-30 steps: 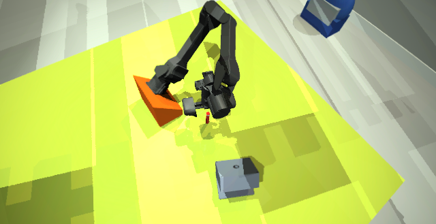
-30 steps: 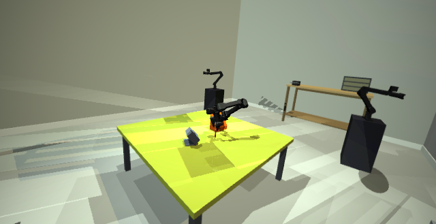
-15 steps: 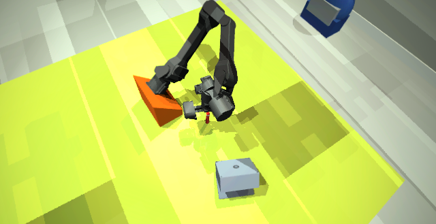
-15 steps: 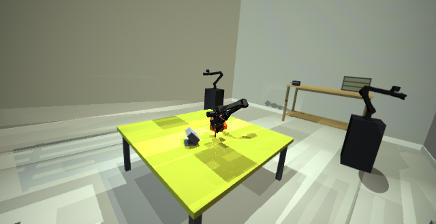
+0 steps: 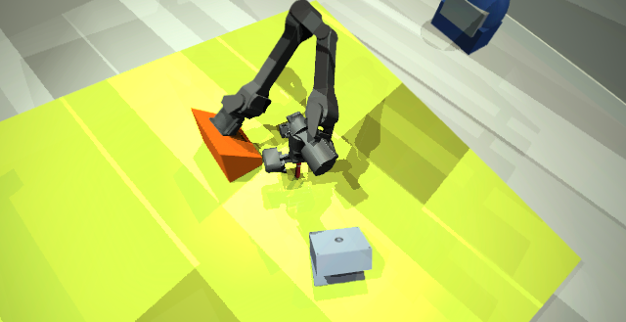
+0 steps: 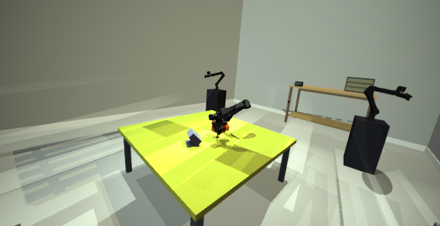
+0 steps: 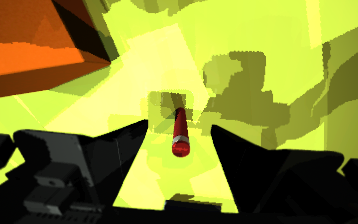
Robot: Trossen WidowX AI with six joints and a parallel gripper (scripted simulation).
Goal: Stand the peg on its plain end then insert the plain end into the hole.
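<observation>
Right now my gripper tip is 20 mm below the red peg. Round my gripper tip: grey sloped panel: 240 mm ahead, 70 mm to the right, 20 mm above.
</observation>
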